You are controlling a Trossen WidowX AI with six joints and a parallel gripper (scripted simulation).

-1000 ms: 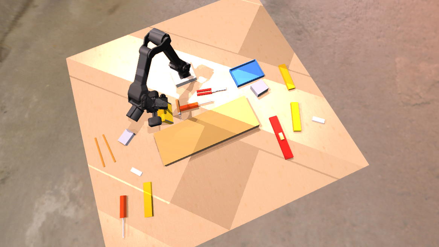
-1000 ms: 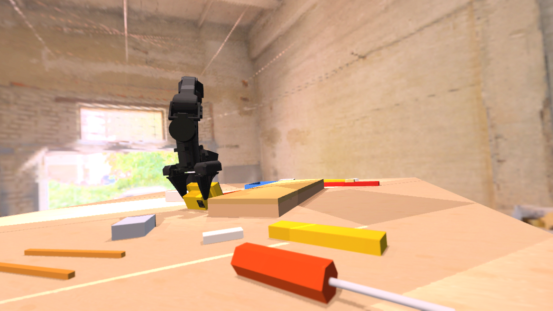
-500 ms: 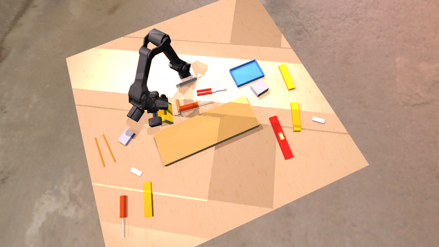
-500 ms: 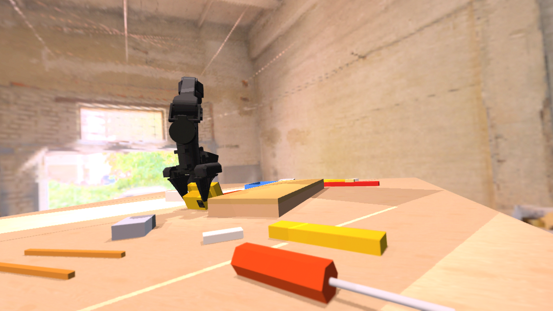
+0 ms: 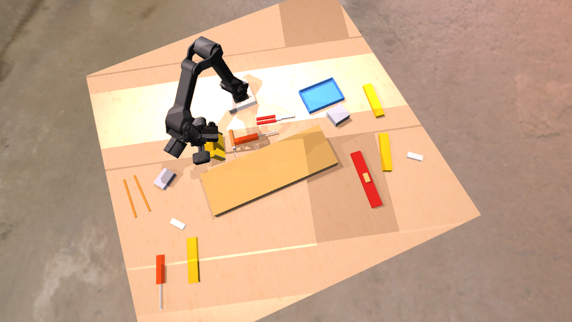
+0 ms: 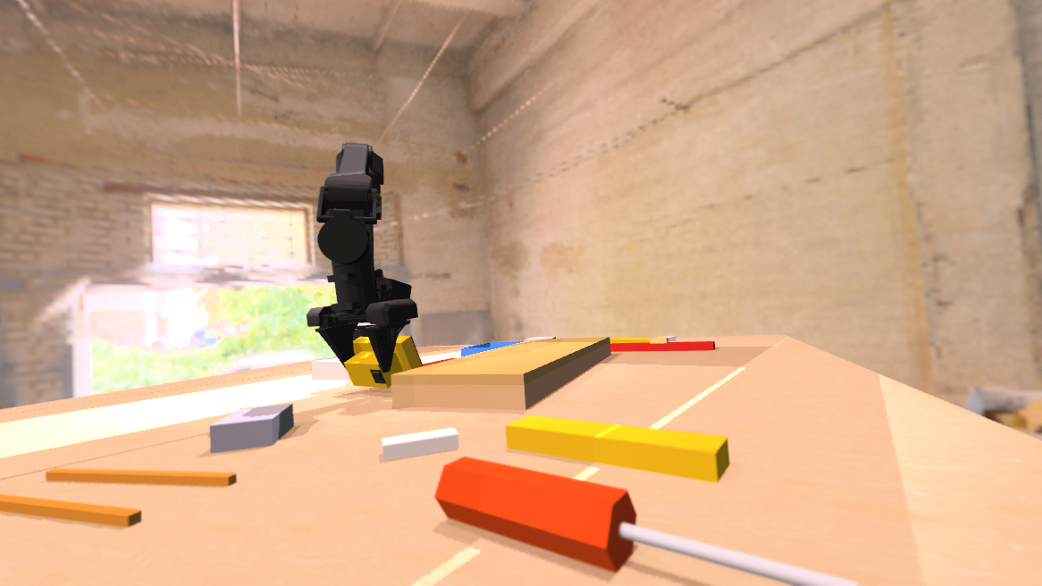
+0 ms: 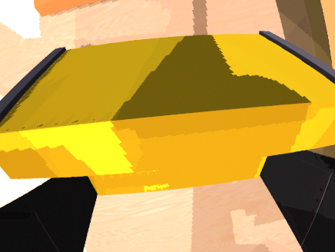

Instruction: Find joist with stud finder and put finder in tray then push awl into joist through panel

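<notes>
My gripper tip is now 100 mm to the right of the awl, 30 mm above it and 20 mm short of it. Round my gripper tip: red level 520 mm to the left, 380 mm ahead, 20 mm below; stud finder 20 mm ahead; blue tray 530 mm to the left, 30 mm behind, 20 mm below.
</notes>
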